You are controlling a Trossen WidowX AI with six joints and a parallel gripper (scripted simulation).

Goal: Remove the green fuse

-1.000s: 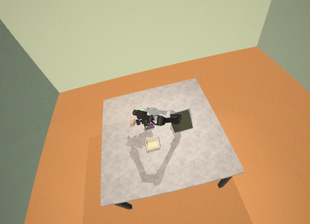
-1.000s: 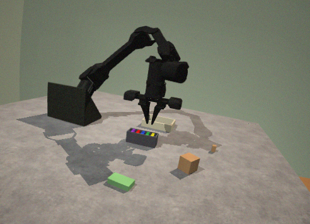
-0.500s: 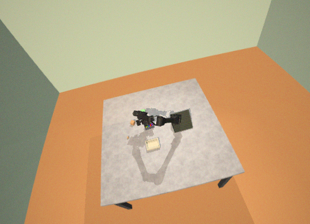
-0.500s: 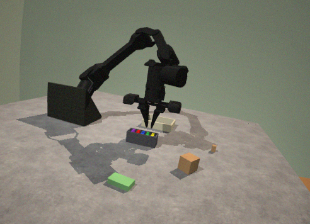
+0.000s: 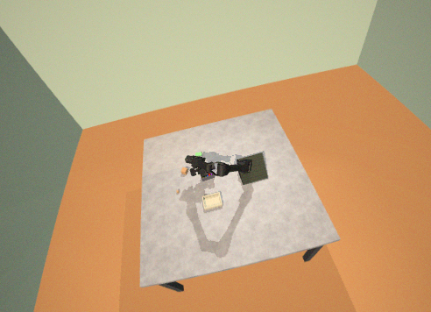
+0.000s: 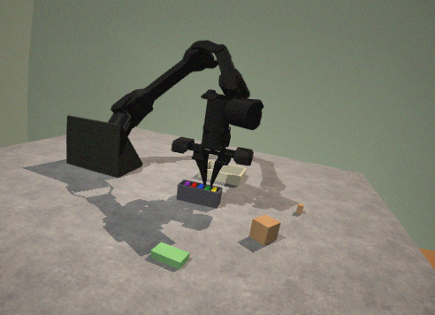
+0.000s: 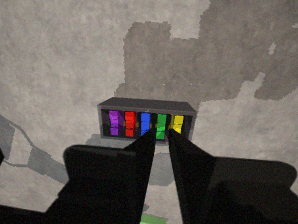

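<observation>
The green fuse lies 20 mm below my gripper tip. The rest, counted from my gripper tip: beige tray (10 mm ahead, 220 mm to the left, 40 mm below).
</observation>
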